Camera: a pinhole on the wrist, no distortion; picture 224 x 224 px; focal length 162.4 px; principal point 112.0 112.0 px. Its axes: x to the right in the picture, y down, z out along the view. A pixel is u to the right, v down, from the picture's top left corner.
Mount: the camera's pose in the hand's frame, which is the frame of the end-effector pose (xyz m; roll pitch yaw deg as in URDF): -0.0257 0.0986 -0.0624 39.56 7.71 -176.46
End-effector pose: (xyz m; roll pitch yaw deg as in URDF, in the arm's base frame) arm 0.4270 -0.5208 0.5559 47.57 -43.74 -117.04
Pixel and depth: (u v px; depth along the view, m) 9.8 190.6 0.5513
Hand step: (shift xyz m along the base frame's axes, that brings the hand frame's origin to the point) -0.1141 0.3221 0.5765
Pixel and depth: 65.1 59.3 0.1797
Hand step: 0.1958 0.0708 0.1622
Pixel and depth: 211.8 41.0 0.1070
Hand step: 0.2077 0.0821 0.0243
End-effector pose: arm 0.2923 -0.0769 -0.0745 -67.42 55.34 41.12
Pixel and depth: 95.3 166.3 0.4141
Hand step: -0.3586 0.2421 -0.0185
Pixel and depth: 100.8 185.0 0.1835
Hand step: -0.1912 0.0712 -0.0156
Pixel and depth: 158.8 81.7 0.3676
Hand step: -0.4472 -0.0012 -0.0143
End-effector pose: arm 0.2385 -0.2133 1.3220 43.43 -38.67 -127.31
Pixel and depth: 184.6 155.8 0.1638
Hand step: 0.1729 0.1232 0.0563
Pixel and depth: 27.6 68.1 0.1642
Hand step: 0.1723 -0.0106 0.1791
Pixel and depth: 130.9 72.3 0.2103
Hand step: 0.2455 0.0705 0.1313
